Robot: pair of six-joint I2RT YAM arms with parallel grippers.
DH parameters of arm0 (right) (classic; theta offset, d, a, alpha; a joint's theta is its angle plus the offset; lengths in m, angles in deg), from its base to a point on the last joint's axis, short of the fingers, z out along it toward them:
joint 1: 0 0.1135 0.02 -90
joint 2: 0 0 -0.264 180
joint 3: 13.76 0 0.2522 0
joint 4: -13.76 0 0.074 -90
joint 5: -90 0 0 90
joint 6: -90 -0.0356 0 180
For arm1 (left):
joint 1: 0 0.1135 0.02 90
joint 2: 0 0 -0.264 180
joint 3: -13.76 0 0.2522 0
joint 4: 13.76 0 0.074 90
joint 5: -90 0 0 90
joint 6: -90 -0.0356 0 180
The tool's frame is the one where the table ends.
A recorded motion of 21 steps. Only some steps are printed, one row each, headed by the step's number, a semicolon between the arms.
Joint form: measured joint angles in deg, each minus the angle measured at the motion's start. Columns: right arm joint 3, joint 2, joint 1, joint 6, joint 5, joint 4; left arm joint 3, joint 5, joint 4, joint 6, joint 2, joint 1.
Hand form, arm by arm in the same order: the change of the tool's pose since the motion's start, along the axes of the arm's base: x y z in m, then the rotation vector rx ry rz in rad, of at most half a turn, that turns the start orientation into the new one. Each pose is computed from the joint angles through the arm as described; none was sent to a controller.
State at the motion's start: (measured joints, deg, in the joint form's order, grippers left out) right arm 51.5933 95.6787 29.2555 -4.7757 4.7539 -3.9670; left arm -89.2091 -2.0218 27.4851 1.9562 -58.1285 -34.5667
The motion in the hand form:
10: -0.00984 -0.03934 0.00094 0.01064 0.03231 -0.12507; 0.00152 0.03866 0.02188 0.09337 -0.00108 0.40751
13: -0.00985 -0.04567 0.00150 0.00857 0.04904 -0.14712; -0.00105 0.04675 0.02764 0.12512 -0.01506 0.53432
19: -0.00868 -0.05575 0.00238 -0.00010 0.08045 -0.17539; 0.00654 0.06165 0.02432 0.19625 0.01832 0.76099
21: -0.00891 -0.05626 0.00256 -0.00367 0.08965 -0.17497; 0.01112 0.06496 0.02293 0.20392 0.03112 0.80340
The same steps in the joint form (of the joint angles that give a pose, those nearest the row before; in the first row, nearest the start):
10: -5.27 -5.57 -5.44 -2.21 -0.11 -1.51; -9.29 13.95 9.57 -5.27 -1.88 9.20
13: -5.31 -6.05 -6.54 -2.54 0.02 -2.84; -11.19 20.13 10.73 -7.63 -2.16 10.18
19: -4.87 -6.43 -8.42 -2.51 0.44 -5.51; -11.56 28.65 12.48 -10.36 -2.93 14.78
21: -4.66 -6.43 -8.50 -2.45 0.55 -6.29; -11.56 29.57 12.59 -10.36 -3.45 16.35

